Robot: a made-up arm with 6 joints.
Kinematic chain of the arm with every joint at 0, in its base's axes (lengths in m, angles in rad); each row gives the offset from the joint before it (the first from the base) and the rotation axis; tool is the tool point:
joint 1: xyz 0 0 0.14 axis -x
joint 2: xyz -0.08 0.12 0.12 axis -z
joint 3: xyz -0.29 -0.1 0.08 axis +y
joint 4: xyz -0.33 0 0.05 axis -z
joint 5: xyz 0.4 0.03 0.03 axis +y
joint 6: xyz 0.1 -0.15 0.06 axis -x
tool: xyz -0.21 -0.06 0
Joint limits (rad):
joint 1: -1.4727..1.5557
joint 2: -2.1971..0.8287
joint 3: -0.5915..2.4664
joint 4: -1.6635..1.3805
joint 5: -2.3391..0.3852
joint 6: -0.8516..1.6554
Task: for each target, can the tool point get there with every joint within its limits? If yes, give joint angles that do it. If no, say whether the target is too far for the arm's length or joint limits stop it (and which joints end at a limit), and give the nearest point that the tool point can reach.
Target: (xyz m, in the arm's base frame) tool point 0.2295 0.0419 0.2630
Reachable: yes | joints 0.5316 -1.9163 0.3383 -0.0921 -2.0589 0.2728
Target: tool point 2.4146 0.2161 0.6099
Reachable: no: too far | nearest point 0.7967 0.1254 0.4128 | short by 1.632 m
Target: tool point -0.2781 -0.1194 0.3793
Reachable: yes | joints -0.2187 -0.6237 1.5291 -0.7178 -1.1796 1.4214
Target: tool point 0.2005 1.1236 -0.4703
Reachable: no: joint limits stop it (at a limit: joint 2, joint 4, joint 5, joint 6) | nearest point -0.0676 0.6775 -0.2280 | short by 0.574 m
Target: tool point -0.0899 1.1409 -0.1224
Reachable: no: joint limits stop it (at a limit: joint 2, joint 4, joint 5, joint 6) | nearest point -0.1190 0.7686 -0.0368 | short by 0.383 m
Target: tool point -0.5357 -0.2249 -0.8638
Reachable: no: joint limits stop it (at a limit: joint 1, joint 4, joint 5) | nearest point -0.4175 -0.2235 -0.5666 | short by 0.320 m
